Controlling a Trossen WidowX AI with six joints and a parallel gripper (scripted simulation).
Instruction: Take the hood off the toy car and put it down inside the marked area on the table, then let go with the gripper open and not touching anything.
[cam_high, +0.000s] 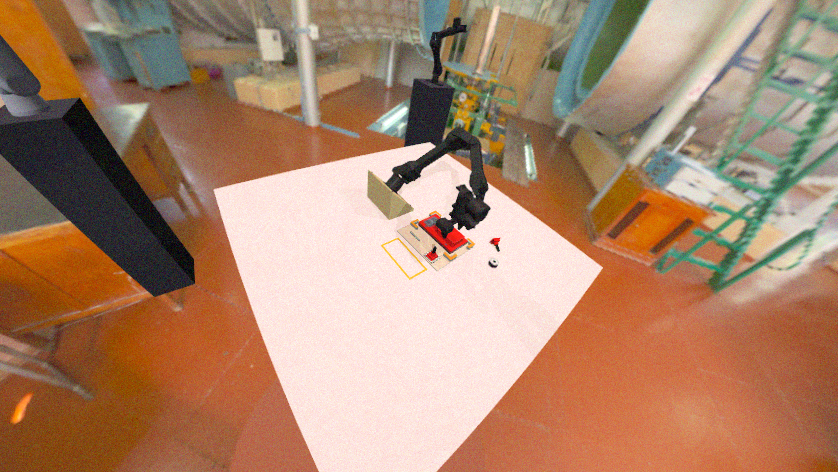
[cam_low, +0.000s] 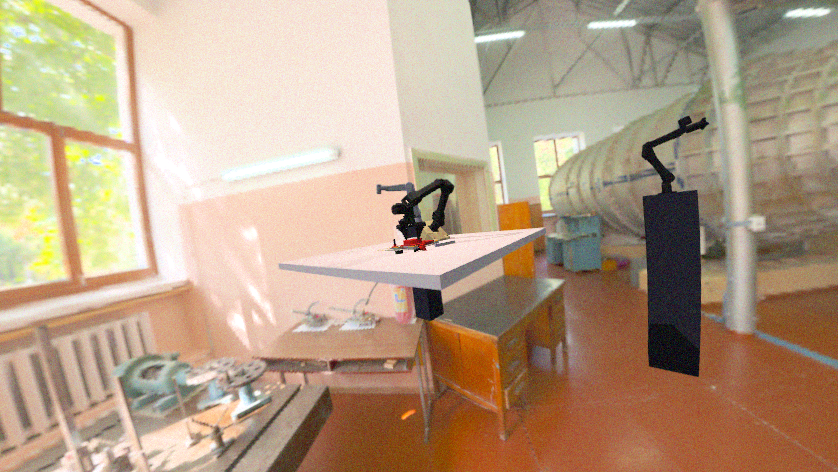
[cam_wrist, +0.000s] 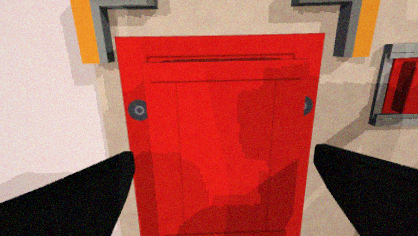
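My gripper tip is right at the red hood. The rest, counted from my gripper tip: thin grey rod 8 cm behind, 18 cm to the left, 4 cm below; then white wheel 18 cm ahead, 9 cm to the left, 4 cm below.
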